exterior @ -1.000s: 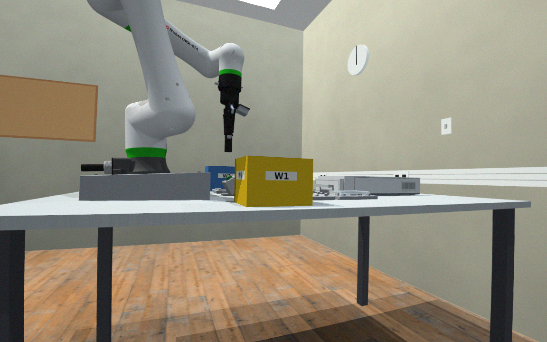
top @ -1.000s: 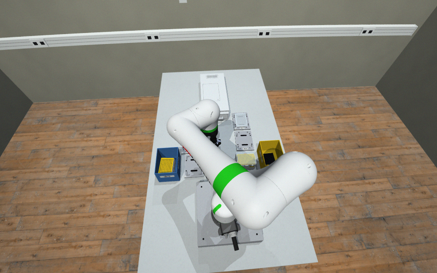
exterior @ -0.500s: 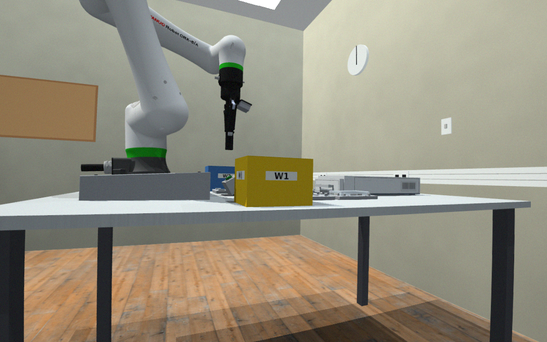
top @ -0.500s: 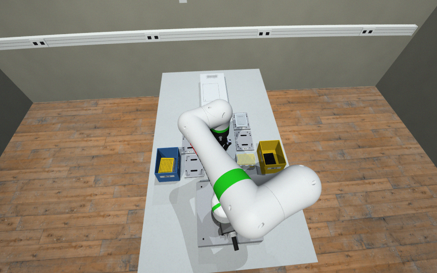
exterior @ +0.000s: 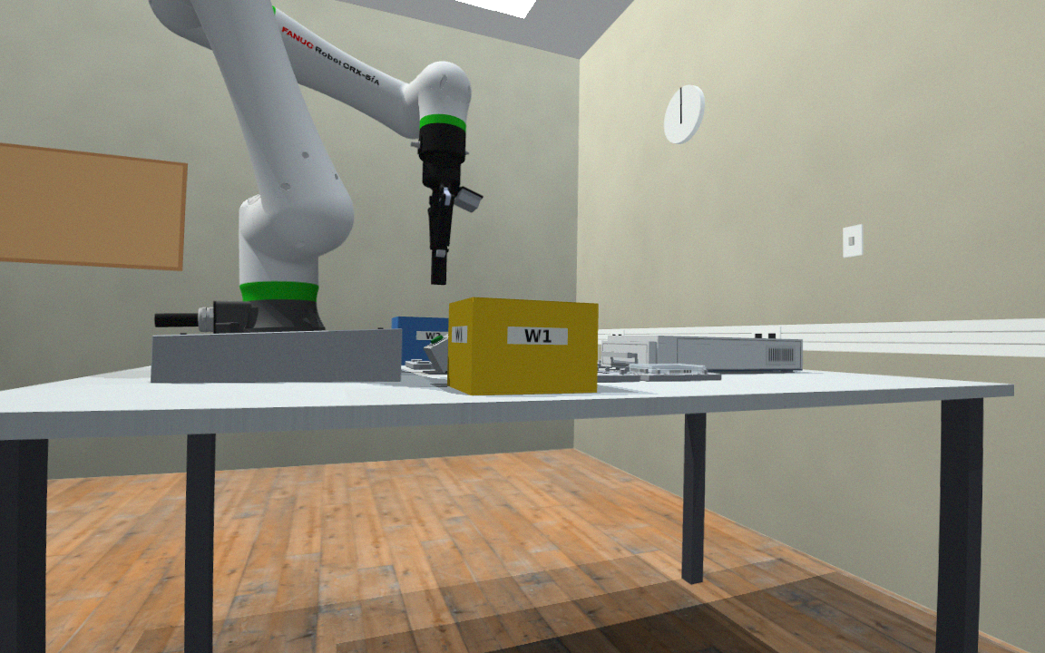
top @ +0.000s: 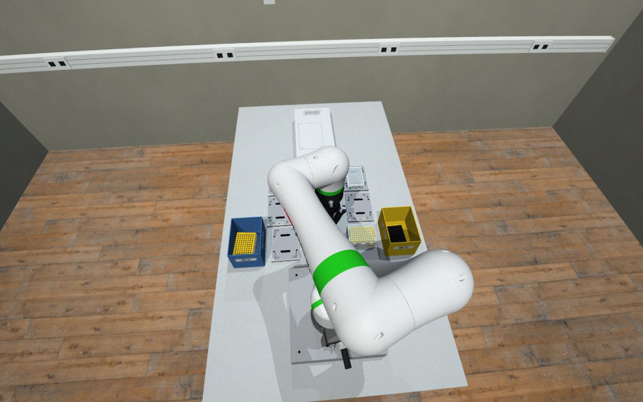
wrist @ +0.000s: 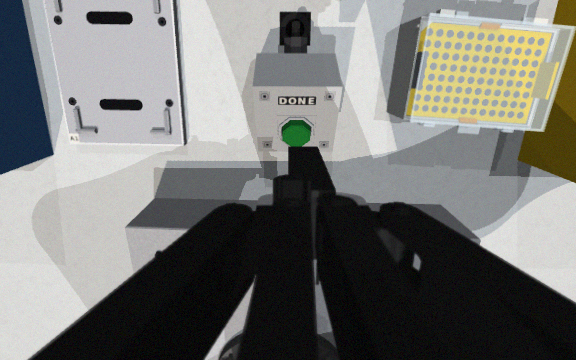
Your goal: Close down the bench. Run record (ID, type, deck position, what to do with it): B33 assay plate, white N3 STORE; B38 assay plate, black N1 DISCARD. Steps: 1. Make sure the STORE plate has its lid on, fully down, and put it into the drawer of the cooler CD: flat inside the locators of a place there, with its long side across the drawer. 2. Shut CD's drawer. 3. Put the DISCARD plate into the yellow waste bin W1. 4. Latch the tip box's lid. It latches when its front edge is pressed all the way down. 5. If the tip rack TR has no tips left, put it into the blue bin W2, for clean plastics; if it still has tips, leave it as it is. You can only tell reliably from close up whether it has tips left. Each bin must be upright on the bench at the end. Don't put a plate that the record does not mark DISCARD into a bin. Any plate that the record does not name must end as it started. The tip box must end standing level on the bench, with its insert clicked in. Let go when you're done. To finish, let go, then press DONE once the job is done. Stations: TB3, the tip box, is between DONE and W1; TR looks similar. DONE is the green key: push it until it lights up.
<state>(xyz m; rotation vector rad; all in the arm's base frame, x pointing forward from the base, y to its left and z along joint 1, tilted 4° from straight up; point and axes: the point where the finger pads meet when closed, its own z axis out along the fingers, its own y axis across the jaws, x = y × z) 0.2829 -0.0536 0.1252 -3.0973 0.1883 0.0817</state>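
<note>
My hand is 14 cm above the green DONE key. Also, from my hand: nest N4: 21 cm to the right, 20 cm below, 20 cm ahead; grey slotted nest: 20 cm below, 17 cm to the left, 8 cm ahead; N4 nest label: 20 cm to the right, 20 cm below, 13 cm ahead.
</note>
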